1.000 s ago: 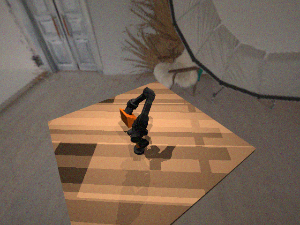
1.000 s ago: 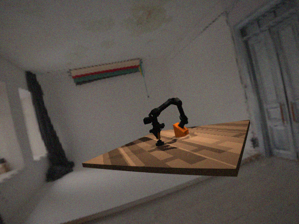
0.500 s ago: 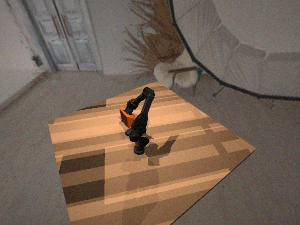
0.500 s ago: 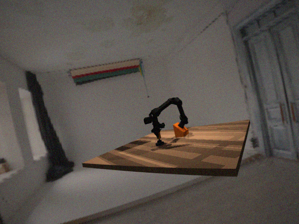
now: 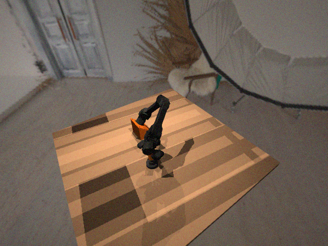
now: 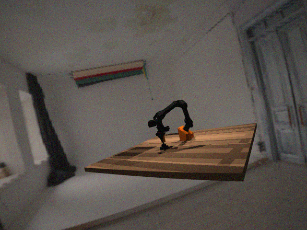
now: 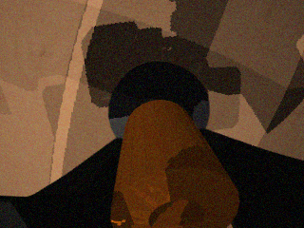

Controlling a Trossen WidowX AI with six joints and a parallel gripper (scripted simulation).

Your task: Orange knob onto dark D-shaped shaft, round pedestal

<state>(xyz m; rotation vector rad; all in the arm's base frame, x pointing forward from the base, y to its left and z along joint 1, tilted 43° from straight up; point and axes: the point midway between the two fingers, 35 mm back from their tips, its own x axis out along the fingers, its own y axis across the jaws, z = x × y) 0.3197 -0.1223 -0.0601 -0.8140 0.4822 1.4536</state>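
The pedestal lies 40 mm below my gripper tip. The rest, counted from my gripper tip: orange knob (20 mm above).
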